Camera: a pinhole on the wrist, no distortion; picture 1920 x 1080 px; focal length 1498.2 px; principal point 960.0 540.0 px. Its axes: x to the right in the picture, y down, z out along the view. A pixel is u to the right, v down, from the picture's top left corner.
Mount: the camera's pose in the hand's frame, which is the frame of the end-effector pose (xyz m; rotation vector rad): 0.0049 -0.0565 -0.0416 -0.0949 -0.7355 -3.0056
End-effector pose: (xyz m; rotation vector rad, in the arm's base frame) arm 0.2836 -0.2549 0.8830 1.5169 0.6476 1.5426
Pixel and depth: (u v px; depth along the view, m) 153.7 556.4 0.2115
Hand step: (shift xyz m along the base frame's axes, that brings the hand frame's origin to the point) 0.1389 0.0596 0.1216
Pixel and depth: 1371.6 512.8 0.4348
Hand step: 0.2971 -0.2221 0.1194
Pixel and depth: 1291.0 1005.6 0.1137
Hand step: 0.0813 -0.0079 -0.0269
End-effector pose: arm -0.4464 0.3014 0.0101 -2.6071 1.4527 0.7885
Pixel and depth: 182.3 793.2 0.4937
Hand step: -0.1303 -0.1654 -0.4726
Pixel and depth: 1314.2 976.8 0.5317
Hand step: -0.2820 0.1857 -0.3937
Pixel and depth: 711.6 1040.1 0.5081
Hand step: -0.1668 0.0240 -0.4674
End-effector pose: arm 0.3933 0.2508 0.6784 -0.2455 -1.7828 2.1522
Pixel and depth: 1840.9 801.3 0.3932
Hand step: 0.0593 -0.4078 -0.0014
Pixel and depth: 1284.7 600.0 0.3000
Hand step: -0.0482 -0.2423 -0.0247
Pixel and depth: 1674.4 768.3 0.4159
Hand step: 0.0205 -0.4124 -0.0114
